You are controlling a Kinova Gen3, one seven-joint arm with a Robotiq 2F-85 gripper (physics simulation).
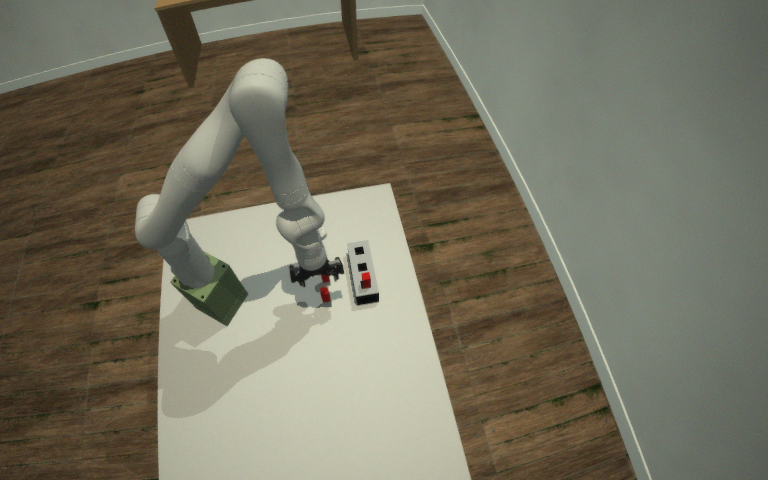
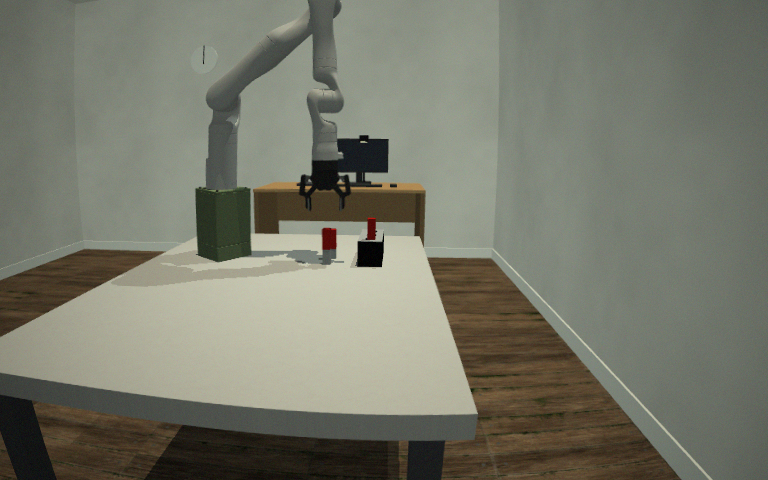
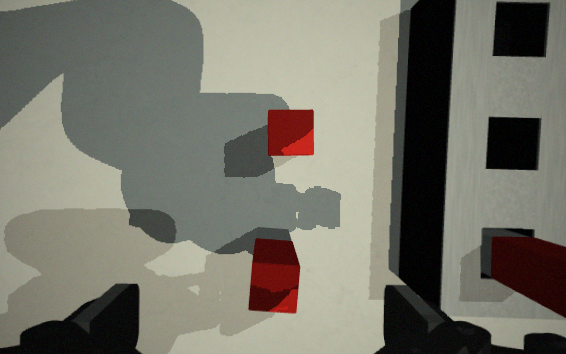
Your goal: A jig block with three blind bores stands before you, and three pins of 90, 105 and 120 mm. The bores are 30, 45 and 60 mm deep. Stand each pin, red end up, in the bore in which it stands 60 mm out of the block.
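Pixels of known places: gripper, fingertip midpoint: (image 1: 319, 281) (image 2: 325, 210) (image 3: 262, 311); arm's base, origin of the base link: (image 1: 199, 273) (image 2: 222, 188).
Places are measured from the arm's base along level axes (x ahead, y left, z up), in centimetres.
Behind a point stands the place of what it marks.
The grey jig block (image 1: 360, 258) {y 3.5, x 47.1, z -14.3 cm} (image 2: 369, 253) {y -9.2, x 47.0, z -17.8 cm} (image 3: 515, 85) {y 3.4, x 47.1, z -14.3 cm} stands right of my gripper. One pin (image 1: 365, 279) {y -6.9, x 47.0, z -8.3 cm} (image 2: 371, 227) {y -7.0, x 47.4, z -10.7 cm} (image 3: 530, 265) {y -5.4, x 46.2, z -10.8 cm} stands upright, red end up, in its near-end bore. The middle bore (image 1: 362, 266) (image 3: 514, 143) and the far bore (image 1: 359, 250) (image 3: 521, 29) are empty; their depths cannot be told. Left of the block, a nearer pin (image 1: 325, 294) {y -7.7, x 34.6, z -11.8 cm} (image 2: 326, 240) {y -7.9, x 34.4, z -14.5 cm} (image 3: 275, 280) {y -6.3, x 34.4, z -11.2 cm} and a farther pin (image 1: 325, 278) {y -0.5, x 35.1, z -15.9 cm} (image 3: 291, 132) {y 0.7, x 35.1, z -12.7 cm} stand upright on the table, red ends up. My gripper (image 1: 318, 275) {y -6.0, x 33.8, z -6.1 cm} (image 2: 325, 207) {y -6.0, x 33.8, z -6.1 cm} (image 3: 262, 311) {y -6.0, x 33.8, z -6.1 cm} is open and empty, above these two pins.
The white table (image 1: 294, 396) {y -34.2, x 19.9, z -21.7 cm} (image 2: 254, 339) {y -61.7, x 28.3, z -21.8 cm} carries everything. The green arm base (image 1: 220, 300) {y -5.6, x 3.5, z -8.0 cm} (image 2: 222, 223) {y -7.1, x 2.3, z -10.0 cm} stands to the left. The table's right edge runs beyond the block. A wooden desk (image 2: 339, 205) with a monitor (image 2: 365, 155) stands behind the table.
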